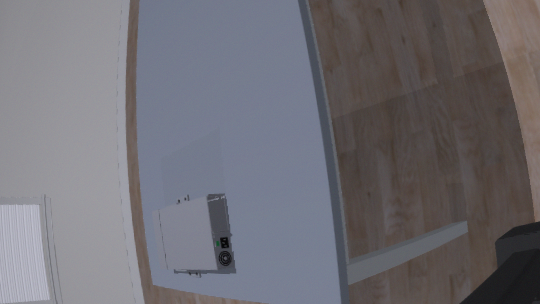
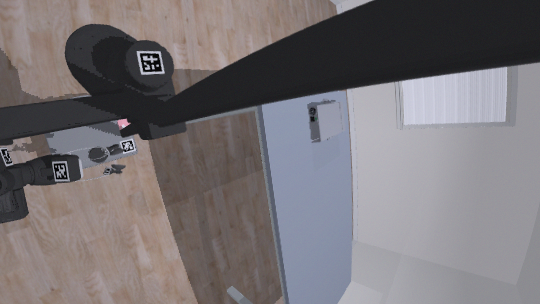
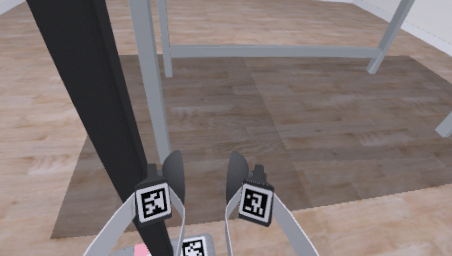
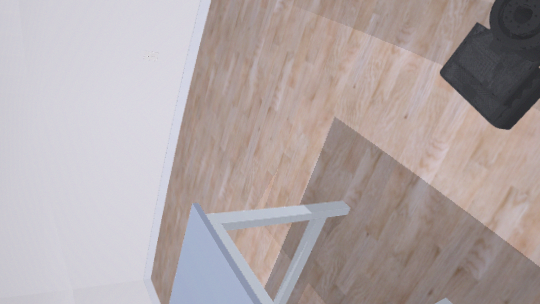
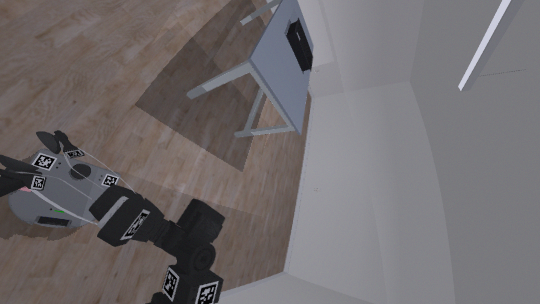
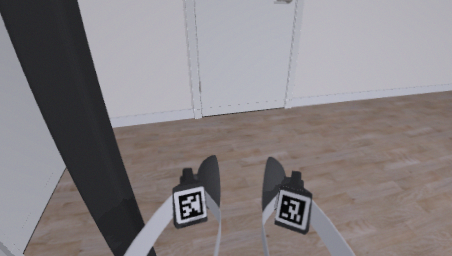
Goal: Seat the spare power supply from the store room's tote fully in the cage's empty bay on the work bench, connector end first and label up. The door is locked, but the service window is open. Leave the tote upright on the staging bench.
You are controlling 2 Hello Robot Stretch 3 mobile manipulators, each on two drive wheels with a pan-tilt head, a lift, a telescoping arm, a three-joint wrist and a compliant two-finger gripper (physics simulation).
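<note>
The cage (image 1: 187, 235) (image 2: 327, 120) is a pale grey box near one end of the blue-topped work bench (image 1: 250, 100) (image 2: 312, 200). Its front shows a fan and socket beside a dark recess. The r1 gripper (image 3: 206, 177) (image 2: 109, 161) is open and empty, low beside the bench. A black tote (image 5: 301, 50) stands upright on the staging bench (image 5: 277, 72) (image 4: 210, 270), by the wall; its contents cannot be made out, and the spare supply does not show. The r2 gripper (image 6: 241, 182) (image 5: 33, 152) is open and empty, away from that bench.
Work bench legs (image 3: 150, 80) and a crossbar (image 3: 275, 51) stand before r1. A framed ribbed panel (image 1: 22, 250) (image 2: 455, 97) is in the wall by the work bench. A shut door (image 6: 242, 55) faces r2. Staging bench legs (image 5: 220, 82) (image 4: 270, 215) stick out low.
</note>
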